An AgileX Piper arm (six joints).
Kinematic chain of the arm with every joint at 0, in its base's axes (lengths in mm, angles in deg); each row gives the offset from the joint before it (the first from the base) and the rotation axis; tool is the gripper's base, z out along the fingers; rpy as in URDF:
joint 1: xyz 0 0 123 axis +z
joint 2: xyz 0 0 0 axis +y
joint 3: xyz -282.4 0 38.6 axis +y
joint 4: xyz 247.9 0 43.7 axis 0.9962 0 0.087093
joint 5: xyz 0 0 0 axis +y
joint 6: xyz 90.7 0 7.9 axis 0.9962 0 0.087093
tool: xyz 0 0 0 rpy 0 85.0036 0
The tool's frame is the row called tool.
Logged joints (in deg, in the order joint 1, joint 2, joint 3, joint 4, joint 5, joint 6), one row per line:
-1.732, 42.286, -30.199, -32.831, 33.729, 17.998
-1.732, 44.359, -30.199, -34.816, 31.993, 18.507
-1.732, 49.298, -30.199, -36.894, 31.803, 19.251
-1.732, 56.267, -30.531, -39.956, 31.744, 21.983
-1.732, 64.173, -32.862, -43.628, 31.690, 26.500
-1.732, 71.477, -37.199, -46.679, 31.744, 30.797
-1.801, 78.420, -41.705, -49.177, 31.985, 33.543
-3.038, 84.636, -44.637, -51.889, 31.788, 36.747
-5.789, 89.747, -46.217, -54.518, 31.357, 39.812
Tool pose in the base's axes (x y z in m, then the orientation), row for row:
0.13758, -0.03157, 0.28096, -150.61, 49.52, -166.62
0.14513, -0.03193, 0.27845, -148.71, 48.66, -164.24
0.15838, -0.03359, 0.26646, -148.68, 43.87, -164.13
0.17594, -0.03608, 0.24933, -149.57, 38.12, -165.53
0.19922, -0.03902, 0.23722, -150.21, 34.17, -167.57
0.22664, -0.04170, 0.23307, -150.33, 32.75, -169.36
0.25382, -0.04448, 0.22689, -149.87, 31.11, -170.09
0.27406, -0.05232, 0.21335, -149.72, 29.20, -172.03
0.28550, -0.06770, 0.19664, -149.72, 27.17, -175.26
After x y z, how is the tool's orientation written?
As angles about the fixed x, y, z axes (roll, pitch, yaw), in degrees.
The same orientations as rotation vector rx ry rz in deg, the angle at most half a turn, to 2 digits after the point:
0.46, 126.53, -25.97
-1.47, 126.62, -27.06
-3.41, 130.80, -28.87
-4.44, 136.29, -30.72
-3.78, 140.29, -32.33
-2.15, 141.88, -33.46
-1.68, 143.33, -34.89
0.12, 145.31, -36.50
3.53, 147.63, -38.36

